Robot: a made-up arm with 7 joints. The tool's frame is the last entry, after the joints.
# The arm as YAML. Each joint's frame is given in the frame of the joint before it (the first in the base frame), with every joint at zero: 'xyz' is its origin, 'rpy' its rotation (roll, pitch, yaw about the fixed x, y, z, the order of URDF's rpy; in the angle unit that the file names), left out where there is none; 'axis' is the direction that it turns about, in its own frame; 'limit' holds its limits. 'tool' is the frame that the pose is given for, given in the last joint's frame.
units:
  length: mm
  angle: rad
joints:
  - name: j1
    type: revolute
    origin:
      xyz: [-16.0, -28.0, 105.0]
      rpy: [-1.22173, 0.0, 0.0]
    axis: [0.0, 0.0, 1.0]
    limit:
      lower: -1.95
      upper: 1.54
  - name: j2
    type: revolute
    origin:
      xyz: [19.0, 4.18, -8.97]
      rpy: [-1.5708, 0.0, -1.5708]
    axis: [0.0, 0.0, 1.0]
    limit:
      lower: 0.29
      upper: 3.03
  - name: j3
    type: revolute
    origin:
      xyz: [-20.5, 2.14, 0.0]
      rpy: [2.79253, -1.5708, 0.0]
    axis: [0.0, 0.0, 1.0]
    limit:
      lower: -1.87
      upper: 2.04
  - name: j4
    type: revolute
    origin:
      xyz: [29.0, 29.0, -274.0]
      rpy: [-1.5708, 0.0, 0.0]
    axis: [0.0, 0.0, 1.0]
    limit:
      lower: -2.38
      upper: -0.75
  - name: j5
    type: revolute
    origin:
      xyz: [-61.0, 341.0, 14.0]
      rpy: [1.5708, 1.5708, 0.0]
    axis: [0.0, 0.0, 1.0]
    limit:
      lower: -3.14
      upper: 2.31
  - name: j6
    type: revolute
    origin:
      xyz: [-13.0, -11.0, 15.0]
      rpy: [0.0, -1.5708, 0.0]
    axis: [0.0, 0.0, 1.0]
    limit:
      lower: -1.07
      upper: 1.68
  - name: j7
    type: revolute
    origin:
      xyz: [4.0, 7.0, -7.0]
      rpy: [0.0, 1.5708, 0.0]
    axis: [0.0, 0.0, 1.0]
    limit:
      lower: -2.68
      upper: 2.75
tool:
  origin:
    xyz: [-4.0, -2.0, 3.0]
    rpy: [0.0, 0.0, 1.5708]
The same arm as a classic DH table. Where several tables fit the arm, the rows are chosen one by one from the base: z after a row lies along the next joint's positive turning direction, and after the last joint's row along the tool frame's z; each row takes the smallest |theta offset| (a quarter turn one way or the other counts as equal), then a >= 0, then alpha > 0; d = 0 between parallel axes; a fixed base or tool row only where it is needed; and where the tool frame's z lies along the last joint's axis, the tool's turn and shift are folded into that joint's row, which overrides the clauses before.
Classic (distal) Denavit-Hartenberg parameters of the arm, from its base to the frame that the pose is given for. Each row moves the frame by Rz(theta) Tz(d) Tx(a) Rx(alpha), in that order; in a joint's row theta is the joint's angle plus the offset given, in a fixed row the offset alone. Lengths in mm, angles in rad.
base (fixed): d 115.2  theta offset 0.0000  a -16.0  alpha -1.2218
j1: d -38.8  theta offset 1.5708  a 4.2  alpha 1.5708
j2: d 19.0  theta offset 1.2218  a 5.0  alpha -1.5708
j3: d -294.0  theta offset -1.5708  a 29.0  alpha -1.5708
j4: d 43.0  theta offset 0.0000  a -61.0  alpha 1.5708
j5: d -326.0  theta offset 0.0000  a -11.0  alpha -1.5708
j6: d 6.0  theta offset 0.0000  a 7.0  alpha 1.5708
j7: d 0.0  theta offset -1.1072  a -4.5  alpha 0.0000
tool (fixed): d 7.0  theta offset 1.1072  a 0.0  alpha 0.0000
Joint limits (rad, base to tool): -1.9500..1.5400 0.2900..3.0300 -1.8700..2.0400 -2.3800..-0.7500 -3.1400..2.3100 -1.0700..1.6800 -2.6800..2.7500

